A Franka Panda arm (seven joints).
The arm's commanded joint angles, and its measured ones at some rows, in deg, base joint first. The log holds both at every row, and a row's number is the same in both.
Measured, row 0:
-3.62, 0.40, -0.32, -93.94, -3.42, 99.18, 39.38
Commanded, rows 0 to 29:
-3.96, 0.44, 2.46, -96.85, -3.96, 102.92, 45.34
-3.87, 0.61, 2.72, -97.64, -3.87, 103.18, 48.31
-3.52, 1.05, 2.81, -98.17, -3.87, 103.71, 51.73
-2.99, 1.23, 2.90, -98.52, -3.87, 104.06, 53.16
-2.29, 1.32, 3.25, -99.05, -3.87, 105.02, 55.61
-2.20, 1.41, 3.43, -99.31, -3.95, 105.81, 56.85
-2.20, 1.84, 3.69, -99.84, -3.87, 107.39, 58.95
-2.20, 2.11, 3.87, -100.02, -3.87, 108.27, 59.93
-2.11, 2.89, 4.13, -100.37, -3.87, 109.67, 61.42
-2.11, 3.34, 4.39, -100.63, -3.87, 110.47, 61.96
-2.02, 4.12, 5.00, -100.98, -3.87, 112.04, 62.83
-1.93, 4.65, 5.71, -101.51, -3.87, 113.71, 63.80
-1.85, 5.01, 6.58, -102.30, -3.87, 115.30, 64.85
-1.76, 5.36, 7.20, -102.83, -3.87, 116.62, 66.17
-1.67, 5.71, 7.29, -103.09, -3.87, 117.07, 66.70
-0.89, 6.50, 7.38, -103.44, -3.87, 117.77, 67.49
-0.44, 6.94, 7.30, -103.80, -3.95, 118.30, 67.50
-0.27, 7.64, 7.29, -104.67, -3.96, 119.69, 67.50
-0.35, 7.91, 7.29, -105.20, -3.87, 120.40, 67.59
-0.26, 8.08, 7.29, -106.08, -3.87, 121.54, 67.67
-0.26, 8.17, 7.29, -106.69, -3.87, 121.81, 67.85
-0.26, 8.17, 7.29, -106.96, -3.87, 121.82, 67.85
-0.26, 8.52, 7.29, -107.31, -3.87, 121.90, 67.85
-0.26, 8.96, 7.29, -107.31, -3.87, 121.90, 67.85
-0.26, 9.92, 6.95, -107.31, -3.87, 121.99, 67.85
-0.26, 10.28, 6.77, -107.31, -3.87, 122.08, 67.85
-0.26, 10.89, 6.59, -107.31, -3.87, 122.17, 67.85
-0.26, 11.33, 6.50, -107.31, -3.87, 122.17, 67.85
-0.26, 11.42, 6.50, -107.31, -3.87, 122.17, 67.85
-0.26, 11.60, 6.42, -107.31, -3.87, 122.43, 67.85
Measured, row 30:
-0.19, 10.94, 6.56, -107.00, -3.42, 120.92, 66.91
